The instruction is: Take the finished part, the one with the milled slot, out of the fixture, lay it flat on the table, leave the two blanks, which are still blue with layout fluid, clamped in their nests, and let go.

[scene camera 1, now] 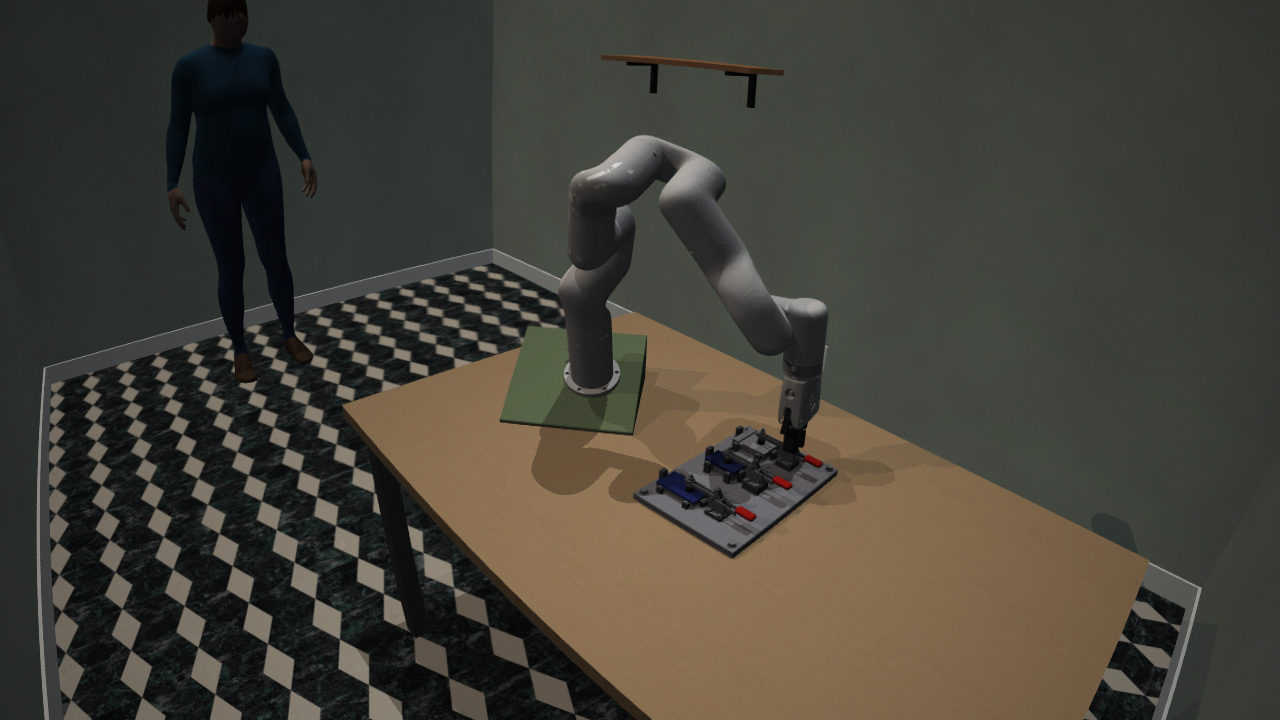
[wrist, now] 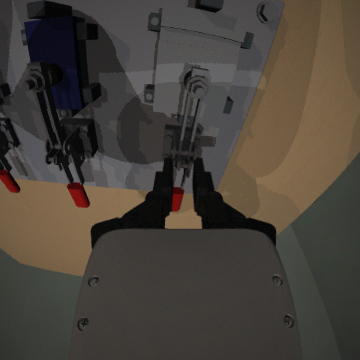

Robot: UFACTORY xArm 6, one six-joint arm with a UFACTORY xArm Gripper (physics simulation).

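Pixels of known places: gripper, between the fingertips: (scene camera 1: 793, 448) (wrist: 182, 169); arm's base, origin of its link: (scene camera 1: 592, 375).
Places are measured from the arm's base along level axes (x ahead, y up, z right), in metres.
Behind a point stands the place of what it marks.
The finished part (scene camera 1: 756, 444) @[x 0.379, y -0.024, z -0.154 m] (wrist: 200, 52) @[x 0.358, y -0.024, z -0.163 m] is a pale grey plate in the end nest; its clamp arm reaches over it, pad down. The slot is hard to make out. Two blue blanks, the middle one (scene camera 1: 723, 462) @[x 0.397, y -0.019, z -0.050 m] (wrist: 52, 45) @[x 0.380, y -0.019, z -0.057 m] and the far one (scene camera 1: 682, 488) @[x 0.411, y -0.029, z 0.058 m], sit in their nests under lowered clamps. My gripper (scene camera 1: 793, 447) @[x 0.453, y -0.004, z -0.183 m] (wrist: 182, 169) @[x 0.453, y -0.004, z -0.183 m] points down above the clamp at the finished part. Its fingers stand a narrow gap apart, one on each side of the lever linkage in the wrist view, with nothing seen held. The clamp's red handle (scene camera 1: 812, 460) @[x 0.505, y -0.003, z -0.185 m] (wrist: 177, 199) @[x 0.495, y -0.003, z -0.192 m] lies low, partly hidden by a finger.
The grey fixture plate (scene camera 1: 693, 522) @[x 0.485, y -0.045, z 0.090 m] (wrist: 125, 30) @[x 0.361, y -0.045, z -0.103 m] lies on the wooden table (scene camera 1: 895, 573) @[x 0.786, y -0.060, z -0.123 m] (wrist: 40, 225) @[x 0.761, y -0.060, z 0.061 m]. The other clamps' red handles (scene camera 1: 781, 481) @[x 0.524, y 0.001, z -0.080 m] (scene camera 1: 745, 513) @[x 0.549, y -0.008, z 0.030 m] (wrist: 78, 195) @[x 0.518, y 0.001, z -0.084 m] (wrist: 9, 181) @[x 0.540, y -0.010, z 0.019 m] stick out beside it. A green base mat (scene camera 1: 537, 385) @[x -0.045, y -0.015, z 0.115 m] lies under the arm. A person (scene camera 1: 234, 134) stands beyond the table.
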